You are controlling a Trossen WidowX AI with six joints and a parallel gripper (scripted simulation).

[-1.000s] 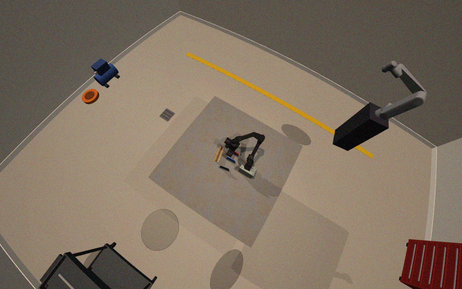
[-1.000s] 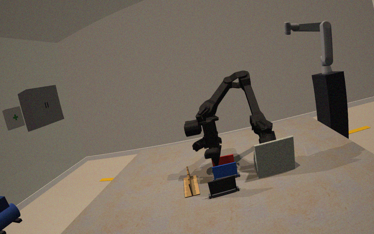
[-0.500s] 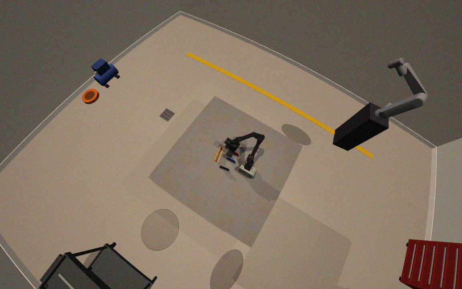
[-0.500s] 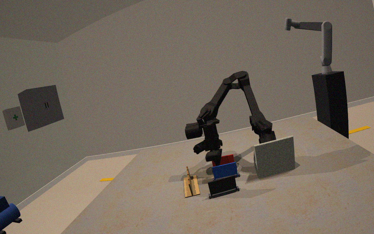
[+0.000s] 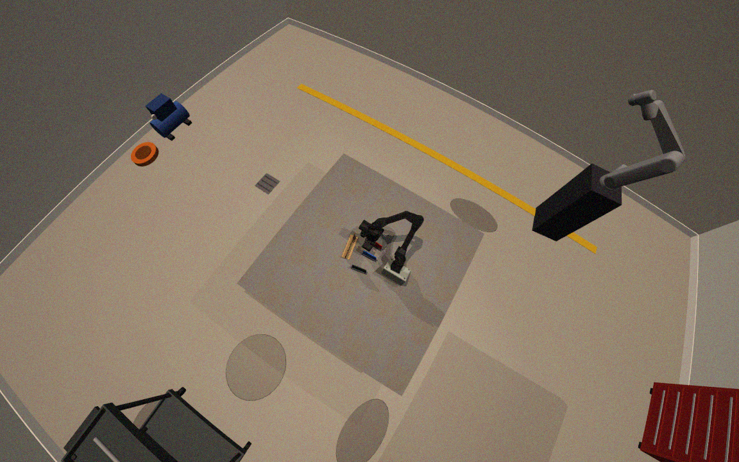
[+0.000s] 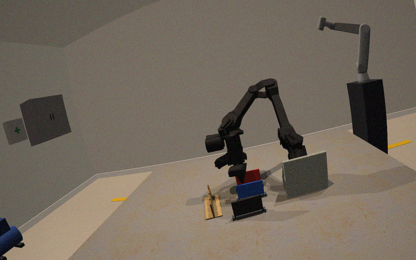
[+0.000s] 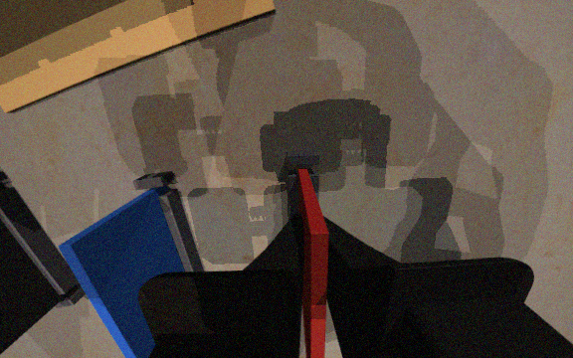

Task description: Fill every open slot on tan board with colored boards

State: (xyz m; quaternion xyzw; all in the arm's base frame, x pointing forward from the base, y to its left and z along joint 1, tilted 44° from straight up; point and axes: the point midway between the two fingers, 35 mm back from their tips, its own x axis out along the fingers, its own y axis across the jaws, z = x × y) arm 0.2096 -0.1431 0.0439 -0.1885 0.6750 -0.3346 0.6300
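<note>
The tan board is 13 cm ahead of my gripper tip, 8 cm to the left of it and 1 cm below it. From my gripper tip the other things lie so: blue board (10 cm to the left, 2 cm behind, 1 cm below); then red board (3 cm behind); then black board (21 cm to the left, 1 cm below, 1 cm ahead).
</note>
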